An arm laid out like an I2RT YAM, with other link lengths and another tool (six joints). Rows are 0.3 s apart.
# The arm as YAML. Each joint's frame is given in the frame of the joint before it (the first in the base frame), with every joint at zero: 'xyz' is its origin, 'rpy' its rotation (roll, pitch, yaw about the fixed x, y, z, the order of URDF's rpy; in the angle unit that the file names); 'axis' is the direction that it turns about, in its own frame. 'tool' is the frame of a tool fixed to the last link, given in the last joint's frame.
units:
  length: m
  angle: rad
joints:
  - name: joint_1
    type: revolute
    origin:
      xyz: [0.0, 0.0, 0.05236]
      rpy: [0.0, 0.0, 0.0]
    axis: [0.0, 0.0, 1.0]
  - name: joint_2
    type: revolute
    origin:
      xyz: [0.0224, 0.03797, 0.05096]
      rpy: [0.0, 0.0, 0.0]
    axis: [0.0, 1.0, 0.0]
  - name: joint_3
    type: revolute
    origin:
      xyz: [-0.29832, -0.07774, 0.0]
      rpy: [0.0, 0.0, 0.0]
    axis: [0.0, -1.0, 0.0]
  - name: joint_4
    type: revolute
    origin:
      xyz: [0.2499, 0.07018, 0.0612]
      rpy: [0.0, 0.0, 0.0]
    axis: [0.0, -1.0, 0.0]
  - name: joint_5
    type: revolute
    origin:
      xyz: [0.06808, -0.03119, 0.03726]
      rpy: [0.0, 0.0, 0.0]
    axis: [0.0, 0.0, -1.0]
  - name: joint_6
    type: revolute
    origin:
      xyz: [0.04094, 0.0, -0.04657]
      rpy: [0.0, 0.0, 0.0]
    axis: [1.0, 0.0, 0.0]
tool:
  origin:
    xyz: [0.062, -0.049, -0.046]
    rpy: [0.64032, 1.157, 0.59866]
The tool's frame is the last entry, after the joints.
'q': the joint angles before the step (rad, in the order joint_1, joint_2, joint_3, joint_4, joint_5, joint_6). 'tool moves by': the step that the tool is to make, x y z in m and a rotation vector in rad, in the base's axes. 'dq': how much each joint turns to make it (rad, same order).
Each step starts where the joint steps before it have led.
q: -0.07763 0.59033 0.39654 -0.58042 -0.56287 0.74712
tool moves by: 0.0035 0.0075 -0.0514 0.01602 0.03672 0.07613
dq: 0.06245 0.12049 -0.18819 0.27144 -0.01979 0.00034
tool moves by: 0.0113 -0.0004 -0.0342 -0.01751 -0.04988 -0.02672
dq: 0.02287 0.13882 -0.14185 0.34472 0.04745 0.02657
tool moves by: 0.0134 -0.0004 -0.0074 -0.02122 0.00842 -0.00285
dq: 0.01838 0.17079 -0.00260 0.16410 0.02990 -0.00102
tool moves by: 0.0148 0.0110 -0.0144 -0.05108 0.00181 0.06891
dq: 0.12295 0.24599 0.00030 0.23963 0.07410 0.00048
